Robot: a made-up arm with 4 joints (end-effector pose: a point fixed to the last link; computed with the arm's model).
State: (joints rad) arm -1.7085 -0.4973 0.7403 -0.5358
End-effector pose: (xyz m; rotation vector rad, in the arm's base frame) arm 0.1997 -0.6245 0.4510 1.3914 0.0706 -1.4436
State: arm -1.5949 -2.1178 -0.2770 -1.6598
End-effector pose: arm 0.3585 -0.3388 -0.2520 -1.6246 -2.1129 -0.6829
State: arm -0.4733 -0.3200 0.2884 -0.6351
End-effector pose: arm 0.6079 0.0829 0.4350 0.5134 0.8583 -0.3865
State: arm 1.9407 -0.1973 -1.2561 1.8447
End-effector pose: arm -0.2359 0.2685 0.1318 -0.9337 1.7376 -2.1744
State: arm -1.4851 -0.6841 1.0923 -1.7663
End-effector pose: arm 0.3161 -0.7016 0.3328 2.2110 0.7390 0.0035
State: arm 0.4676 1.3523 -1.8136 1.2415
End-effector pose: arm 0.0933 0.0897 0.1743 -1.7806 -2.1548 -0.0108
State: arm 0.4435 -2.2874 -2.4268 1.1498
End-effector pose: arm 0.3258 0.0961 -0.1160 0.2780 0.6391 2.8911
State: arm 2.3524 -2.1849 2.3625 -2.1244
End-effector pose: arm -0.3565 0.3406 -0.4028 -0.1912 -2.9621 0.6195
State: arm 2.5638 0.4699 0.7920 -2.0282
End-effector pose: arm -0.3633 -0.1492 0.5961 1.6727 -0.8599 -2.0913
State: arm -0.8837 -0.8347 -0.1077 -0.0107
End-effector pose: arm 0.6299 -0.1755 0.2189 0.2768 0.8296 -0.7842
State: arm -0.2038 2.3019 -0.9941 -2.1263
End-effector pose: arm 0.0287 0.2451 0.1768 0.5866 -0.2242 -0.9934
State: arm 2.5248 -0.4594 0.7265 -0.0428
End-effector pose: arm -0.6086 0.0702 0.4713 -0.3007 1.0432 2.1823
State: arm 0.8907 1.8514 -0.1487 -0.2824
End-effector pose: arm -0.3739 0.1377 0.1074 0.6123 -1.4707 0.5540
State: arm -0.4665 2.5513 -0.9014 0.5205
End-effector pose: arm 0.1990 0.2218 0.0016 1.3098 2.4961 1.1154
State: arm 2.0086 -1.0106 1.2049 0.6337
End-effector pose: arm -0.5161 0.5371 0.2933 0.1656 0.8807 0.9926
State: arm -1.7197 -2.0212 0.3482 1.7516
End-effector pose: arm 0.3211 -0.5084 -0.1408 0.1569 0.3058 -2.0376
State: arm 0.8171 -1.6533 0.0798 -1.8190
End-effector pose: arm 0.0923 0.6439 -0.1800 1.0188 -2.6405 0.1788
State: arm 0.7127 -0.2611 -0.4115 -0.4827
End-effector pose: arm 0.0807 0.5633 0.3040 -0.6593 0.5505 0.6228
